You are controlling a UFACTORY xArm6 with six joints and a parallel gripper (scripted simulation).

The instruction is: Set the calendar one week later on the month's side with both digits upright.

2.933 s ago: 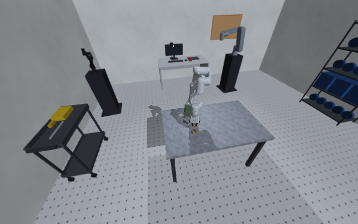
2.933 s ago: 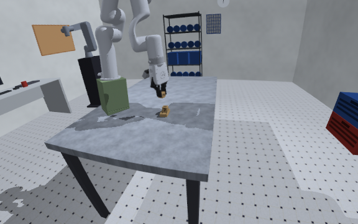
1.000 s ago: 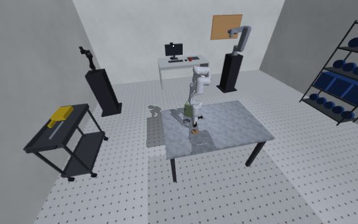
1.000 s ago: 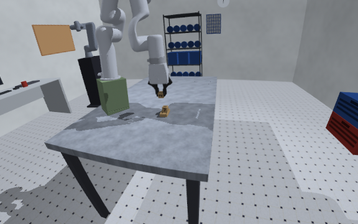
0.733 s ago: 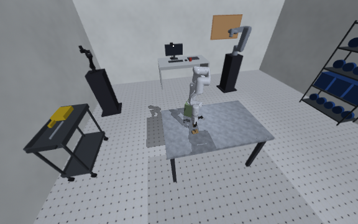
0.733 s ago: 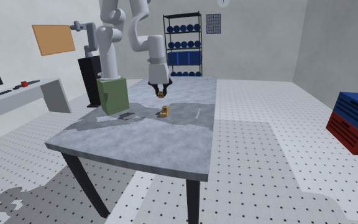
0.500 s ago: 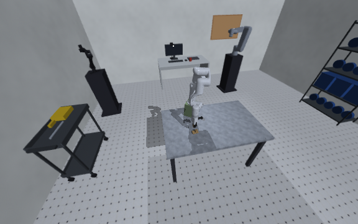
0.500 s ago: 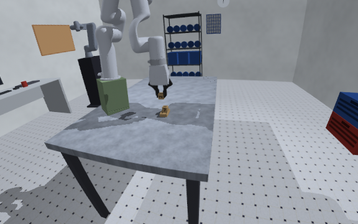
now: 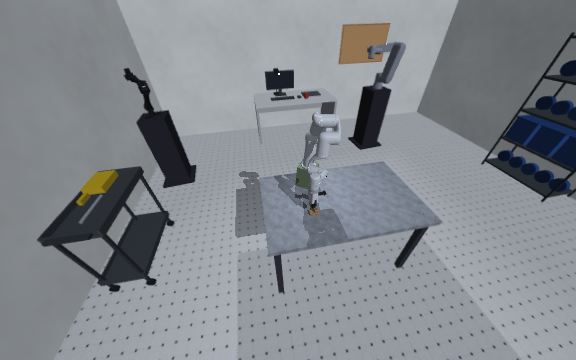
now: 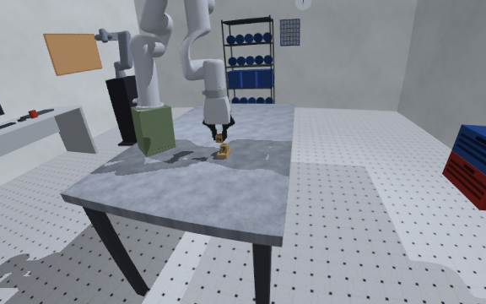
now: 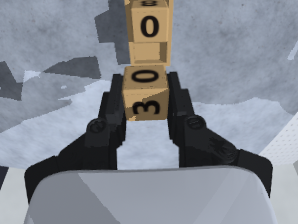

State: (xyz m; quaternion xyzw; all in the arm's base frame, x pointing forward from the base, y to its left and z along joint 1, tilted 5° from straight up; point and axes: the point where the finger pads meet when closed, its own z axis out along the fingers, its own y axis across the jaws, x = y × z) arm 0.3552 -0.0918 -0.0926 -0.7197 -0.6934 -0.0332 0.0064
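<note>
My hand is 20 mm to the right of the tray and 90 mm above it.
</note>
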